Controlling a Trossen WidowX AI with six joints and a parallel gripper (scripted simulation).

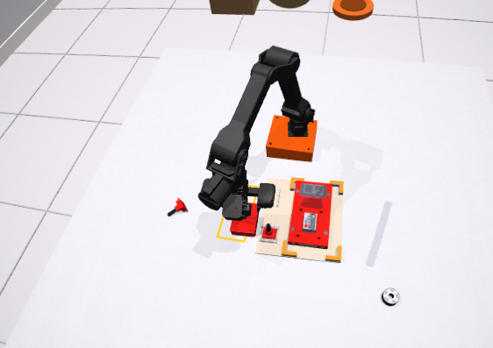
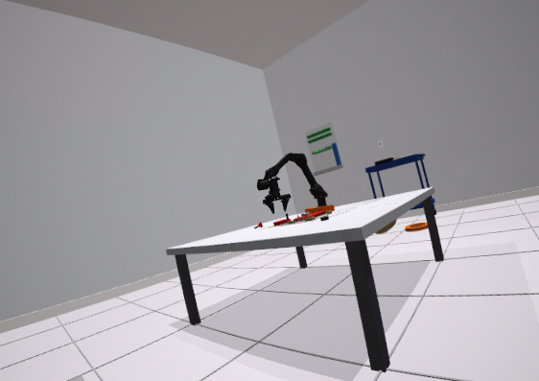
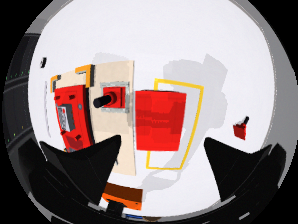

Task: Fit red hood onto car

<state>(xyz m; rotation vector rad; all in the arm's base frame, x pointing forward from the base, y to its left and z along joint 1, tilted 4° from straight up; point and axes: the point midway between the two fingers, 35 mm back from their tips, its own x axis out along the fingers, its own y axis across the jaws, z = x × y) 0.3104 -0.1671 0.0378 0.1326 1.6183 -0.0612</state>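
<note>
My gripper tip is now 6 cm above the red hood. Round my gripper tip: grey strip: 38 cm to the left, 7 cm below, 4 cm ahead; then grey engine block: 19 cm to the left, 5 cm below, 2 cm ahead.
</note>
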